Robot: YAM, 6 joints.
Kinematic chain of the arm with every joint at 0, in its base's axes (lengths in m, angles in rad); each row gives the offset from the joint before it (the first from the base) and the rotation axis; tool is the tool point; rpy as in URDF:
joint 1: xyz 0 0 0.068 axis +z
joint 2: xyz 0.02 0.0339 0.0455 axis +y
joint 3: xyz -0.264 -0.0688 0 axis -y
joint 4: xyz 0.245 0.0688 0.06 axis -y
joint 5: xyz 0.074 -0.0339 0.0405 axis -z
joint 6: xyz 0.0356 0 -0.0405 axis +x
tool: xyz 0 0 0 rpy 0 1.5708 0
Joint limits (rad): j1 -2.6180..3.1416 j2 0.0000..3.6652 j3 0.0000..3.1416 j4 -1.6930..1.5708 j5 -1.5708..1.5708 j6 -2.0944..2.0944
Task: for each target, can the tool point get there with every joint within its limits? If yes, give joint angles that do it. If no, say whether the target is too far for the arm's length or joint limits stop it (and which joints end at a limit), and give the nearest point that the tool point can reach.
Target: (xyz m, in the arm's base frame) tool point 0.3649 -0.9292 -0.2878
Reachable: no: too far | nearest point 0.2190 -0.5576 -0.1240 | short by 0.432 m
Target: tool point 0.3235 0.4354 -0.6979
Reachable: no: too far | nearest point 0.2339 0.3149 -0.3506 | short by 0.378 m
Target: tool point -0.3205 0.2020 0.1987
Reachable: yes | joints 2.6661 1.8335 1.1612 -0.1477 1.1755 0.8072
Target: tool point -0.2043 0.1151 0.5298
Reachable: yes | joints -0.6122 0.3500 1.4551 1.1231 0.7105 -1.2047
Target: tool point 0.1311 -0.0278 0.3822
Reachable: yes | joints -0.4540 0.6666 0.8591 -0.1955 -1.1517 0.6499
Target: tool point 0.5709 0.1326 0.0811
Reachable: yes | joints 0.1745 2.9172 2.1813 1.0591 -1.0825 0.6136
